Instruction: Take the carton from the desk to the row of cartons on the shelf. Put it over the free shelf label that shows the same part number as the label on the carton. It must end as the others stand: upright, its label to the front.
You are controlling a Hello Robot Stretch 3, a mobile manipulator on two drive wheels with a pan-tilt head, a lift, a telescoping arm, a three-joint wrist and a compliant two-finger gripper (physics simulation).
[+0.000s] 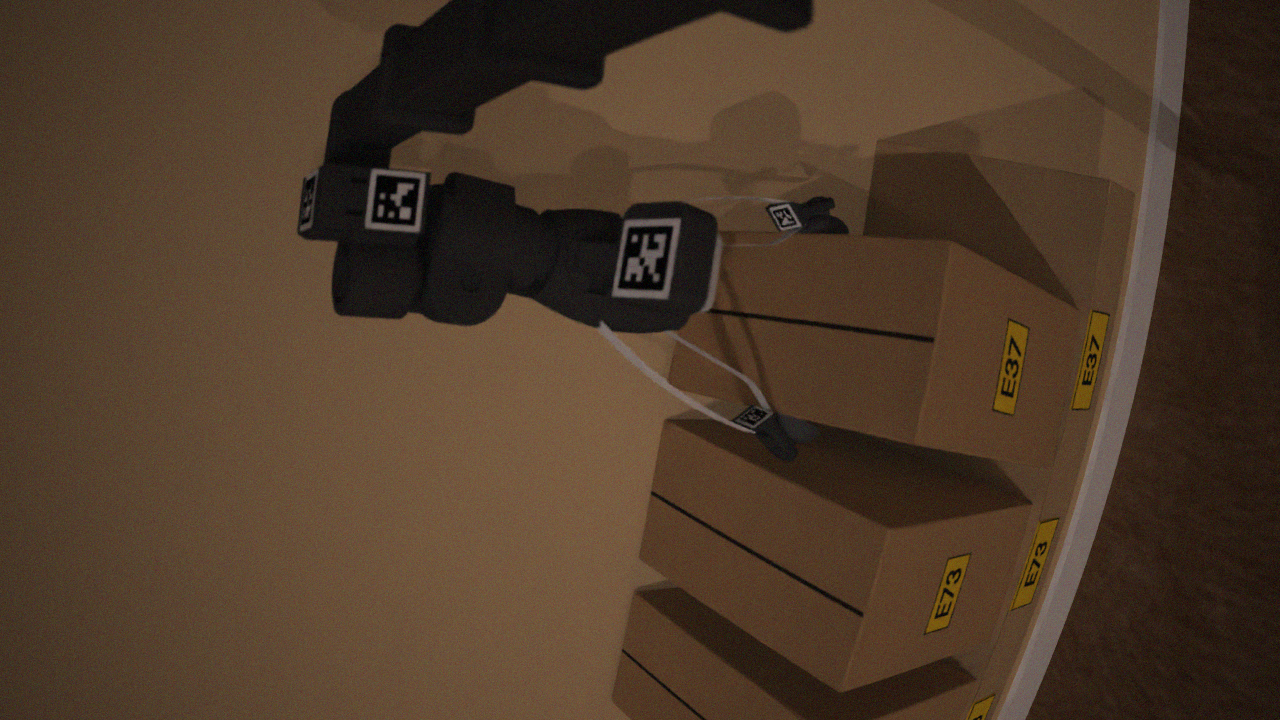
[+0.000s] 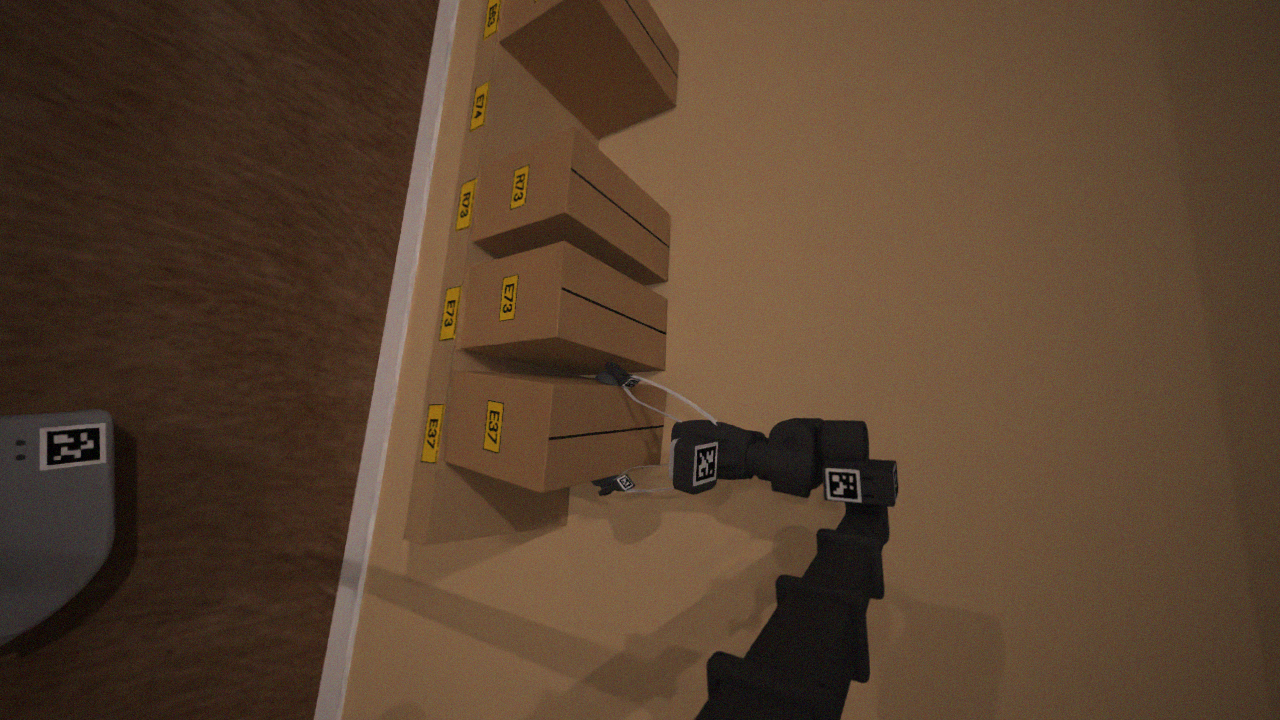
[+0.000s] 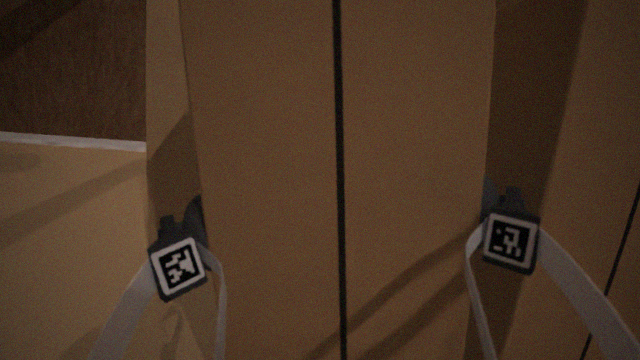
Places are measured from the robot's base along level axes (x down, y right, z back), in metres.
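Where they show: gripper, fingertip midpoint: (image 1: 827, 330).
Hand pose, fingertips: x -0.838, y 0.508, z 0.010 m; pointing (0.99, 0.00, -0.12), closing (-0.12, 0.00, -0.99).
Things, the pixels of their centre, and the offset from my fingertips. "spot": a spot on its surface instead.
- carton labelled E37 at the middle of its body: (image 1: 880, 347) (image 2: 565, 421) dy -0.007, dx +0.049, dz -0.009 m
- matching shelf label E37 at a spot on its surface: (image 1: 1090, 360) (image 2: 433, 433) spot: dy -0.139, dx +0.161, dz -0.006 m
- carton labelled E73 at the middle of its body: (image 1: 834, 536) (image 2: 573, 321) dy +0.029, dx +0.057, dz -0.154 m
- shelf label E73 at a spot on its surface: (image 1: 1035, 564) (image 2: 450, 313) spot: dy -0.106, dx +0.162, dz -0.168 m
- R73 carton at the middle of its body: (image 1: 788, 698) (image 2: 580, 227) dy +0.056, dx +0.057, dz -0.305 m
- shelf label E74 at a spot on its surface: (image 2: 478, 105) spot: dy -0.040, dx +0.166, dz -0.494 m
- shelf's white edge at a spot on its surface: (image 1: 1129, 376) spot: dy +0.115, dx +0.798, dz -0.015 m
The carton labelled E37 (image 1: 832, 358) (image 2: 505, 429) (image 3: 265, 150) is upright at the end of the row, its label facing the front edge. Its underside looks to meet the shelf, as its shadow starts at its bottom corner. Directly before it is the matching shelf label E37 (image 1: 1090, 360) (image 2: 432, 433). My gripper (image 1: 805, 326) (image 2: 613, 429) (image 3: 336, 208) is shut on this carton near its back end, one finger pad against each side. One finger is in the narrow gap beside the carton labelled E73 (image 1: 832, 555) (image 2: 559, 308). Whether that finger touches E73 is unclear.
The shelf label E73 (image 1: 1035, 564) (image 2: 449, 313) lies before its carton. Farther along stand the R73 carton (image 2: 572, 205) and another carton (image 2: 608, 67), with the shelf label E74 (image 2: 478, 105) between. The shelf's white edge (image 1: 1129, 376) (image 2: 384, 394) and my base (image 2: 53, 519) also show.
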